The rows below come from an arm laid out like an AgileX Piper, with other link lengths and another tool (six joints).
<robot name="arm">
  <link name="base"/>
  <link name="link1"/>
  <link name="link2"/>
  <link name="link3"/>
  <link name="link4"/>
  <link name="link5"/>
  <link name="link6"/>
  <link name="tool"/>
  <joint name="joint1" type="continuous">
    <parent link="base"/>
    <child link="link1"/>
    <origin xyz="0 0 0.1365"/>
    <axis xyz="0 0 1"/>
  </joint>
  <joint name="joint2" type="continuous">
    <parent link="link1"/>
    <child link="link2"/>
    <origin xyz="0 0 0"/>
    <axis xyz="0 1 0"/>
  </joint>
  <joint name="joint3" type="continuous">
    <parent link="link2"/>
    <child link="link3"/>
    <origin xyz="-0.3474 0 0.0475"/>
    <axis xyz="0 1 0"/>
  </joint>
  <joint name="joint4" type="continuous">
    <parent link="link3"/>
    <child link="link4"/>
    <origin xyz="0.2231 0 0.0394"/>
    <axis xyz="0.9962 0 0.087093"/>
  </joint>
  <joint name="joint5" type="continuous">
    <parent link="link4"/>
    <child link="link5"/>
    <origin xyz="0 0 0"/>
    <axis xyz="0 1 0"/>
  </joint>
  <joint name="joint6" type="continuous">
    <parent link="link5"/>
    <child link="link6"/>
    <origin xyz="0.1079 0 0.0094"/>
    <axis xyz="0.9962 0 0.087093"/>
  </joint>
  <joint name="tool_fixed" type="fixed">
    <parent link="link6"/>
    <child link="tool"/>
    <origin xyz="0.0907 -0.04 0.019" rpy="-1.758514 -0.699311 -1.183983"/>
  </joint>
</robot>
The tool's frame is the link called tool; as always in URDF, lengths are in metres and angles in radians. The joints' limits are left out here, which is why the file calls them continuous.
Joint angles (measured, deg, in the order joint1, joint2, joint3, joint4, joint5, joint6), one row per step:
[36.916 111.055 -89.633 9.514 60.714 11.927]
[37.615 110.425 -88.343 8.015 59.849 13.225]
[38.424 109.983 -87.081 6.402 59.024 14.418]
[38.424 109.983 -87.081 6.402 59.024 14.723]
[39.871 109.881 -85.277 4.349 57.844 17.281]
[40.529 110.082 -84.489 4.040 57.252 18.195]
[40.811 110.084 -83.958 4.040 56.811 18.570]
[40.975 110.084 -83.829 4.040 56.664 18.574]
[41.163 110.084 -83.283 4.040 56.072 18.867]
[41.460 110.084 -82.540 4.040 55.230 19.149]
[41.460 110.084 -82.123 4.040 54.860 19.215]
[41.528 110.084 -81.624 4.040 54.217 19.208]
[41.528 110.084 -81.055 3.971 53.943 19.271]
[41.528 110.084 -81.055 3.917 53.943 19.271]
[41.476 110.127 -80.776 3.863 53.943 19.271]
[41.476 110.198 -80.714 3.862 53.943 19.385]
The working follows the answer.
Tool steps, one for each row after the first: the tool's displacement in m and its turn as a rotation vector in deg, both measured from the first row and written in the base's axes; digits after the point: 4 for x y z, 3 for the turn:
[-0.0034 -0.0020 -0.0004 -0.924 -0.732 -0.247]
[-0.0068 -0.0034 -0.0020 -2.024 -1.431 -0.205]
[-0.0069 -0.0035 -0.0020 -1.992 -1.360 -0.500]
[-0.0135 -0.0032 -0.0082 -3.550 -1.680 -0.970]
[-0.0173 -0.0012 -0.0128 -3.932 -1.401 -1.123]
[-0.0194 -0.0003 -0.0149 -3.958 -1.266 -1.231]
[-0.0201 0.0005 -0.0154 -3.947 -1.286 -1.082]
[-0.0215 0.0012 -0.0175 -3.896 -1.271 -1.219]
[-0.0233 0.0023 -0.0203 -3.815 -1.305 -1.254]
[-0.0238 0.0018 -0.0219 -3.848 -1.261 -1.340]
[-0.0241 0.0020 -0.0236 -3.766 -1.381 -1.312]
[-0.0253 0.0007 -0.0259 -4.010 -1.196 -1.354]
[-0.0252 0.0006 -0.0259 -4.046 -1.230 -1.333]
[-0.0258 -0.0007 -0.0274 -4.299 -1.024 -1.353]
[-0.0261 -0.0009 -0.0282 -4.377 -0.901 -1.459]

Tool pose at each row, in the base's axes (x y z in m, rotation vector in deg; rounded; the steps above come from the unrounded poses):
[0.3567 0.2527 0.1998 -154.324 34.182 24.755]
[0.3533 0.2507 0.1994 -155.137 34.647 23.509]
[0.3499 0.2493 0.1979 -156.228 34.802 22.339]
[0.3497 0.2492 0.1978 -156.070 35.202 22.365]
[0.3431 0.2496 0.1916 -157.352 36.323 21.476]
[0.3394 0.2515 0.1870 -157.634 36.754 21.744]
[0.3373 0.2524 0.1849 -157.606 36.948 21.898]
[0.3365 0.2533 0.1844 -157.661 36.738 21.912]
[0.3352 0.2539 0.1823 -157.553 36.906 21.907]
[0.3334 0.2550 0.1796 -157.463 36.912 21.868]
[0.3329 0.2545 0.1780 -157.454 37.053 21.899]
[0.3325 0.2548 0.1762 -157.395 36.949 21.756]
[0.3313 0.2534 0.1739 -157.598 37.152 21.951]
[0.3315 0.2533 0.1739 -157.643 37.128 21.902]
[0.3308 0.2520 0.1724 -157.863 37.312 22.132]
[0.3306 0.2518 0.1716 -157.884 37.519 22.258]

